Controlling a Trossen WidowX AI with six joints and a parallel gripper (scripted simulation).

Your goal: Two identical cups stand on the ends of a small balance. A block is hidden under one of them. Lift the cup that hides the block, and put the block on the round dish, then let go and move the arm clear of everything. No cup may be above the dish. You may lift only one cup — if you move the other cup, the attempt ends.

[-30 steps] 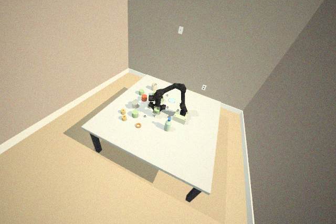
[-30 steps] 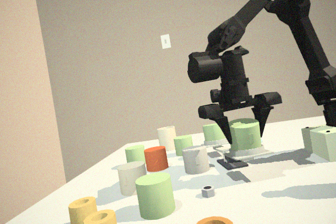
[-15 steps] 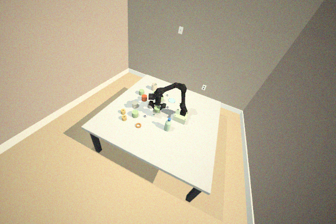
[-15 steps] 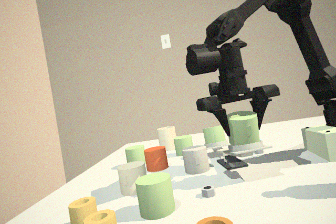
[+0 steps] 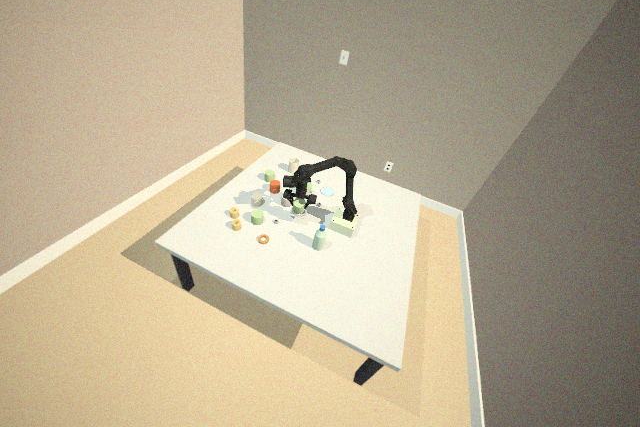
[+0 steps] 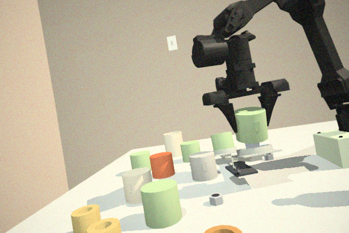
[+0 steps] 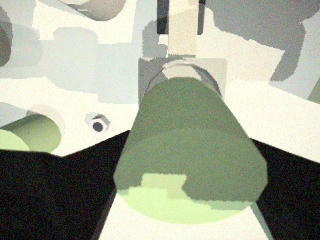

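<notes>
Now: gripper tip 40 mm above the small grey-blue block and 10 mm to the left of it. From my gripper tip the other things lie so: cream cylinder: 290 mm ahead, 90 mm below, 10 mm to the left; balance: 130 mm to the right, 90 mm below, 30 mm ahead; grey cylinder: 130 mm ahead, 90 mm to the right, 90 mm below.
</notes>
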